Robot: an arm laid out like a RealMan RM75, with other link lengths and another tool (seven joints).
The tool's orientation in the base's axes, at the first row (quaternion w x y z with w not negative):
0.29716 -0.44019 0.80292 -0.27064
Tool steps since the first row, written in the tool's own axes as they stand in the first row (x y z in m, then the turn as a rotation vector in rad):
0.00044 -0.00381 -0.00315 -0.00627 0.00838 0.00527
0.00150 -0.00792 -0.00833 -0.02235 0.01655 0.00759
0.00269 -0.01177 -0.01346 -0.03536 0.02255 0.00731
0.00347 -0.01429 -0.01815 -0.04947 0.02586 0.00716
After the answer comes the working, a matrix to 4 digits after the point.
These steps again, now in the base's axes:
-0.00037 -0.00161 0.00468 0.00193 0.00843 -0.00790
-0.00229 -0.00355 0.01079 0.00613 0.02579 -0.01132
-0.00438 -0.00549 0.01666 0.00833 0.03993 -0.01220
-0.00670 -0.00653 0.02141 0.01256 0.05374 -0.01103

The tool's axes in the first row as the columns of a matrix, in the base's axes (rounded; the answer above uses it unrounded):
-0.4359 -0.5460 0.7155
-0.8677 0.4660 -0.1730
-0.2389 -0.6962 -0.6769

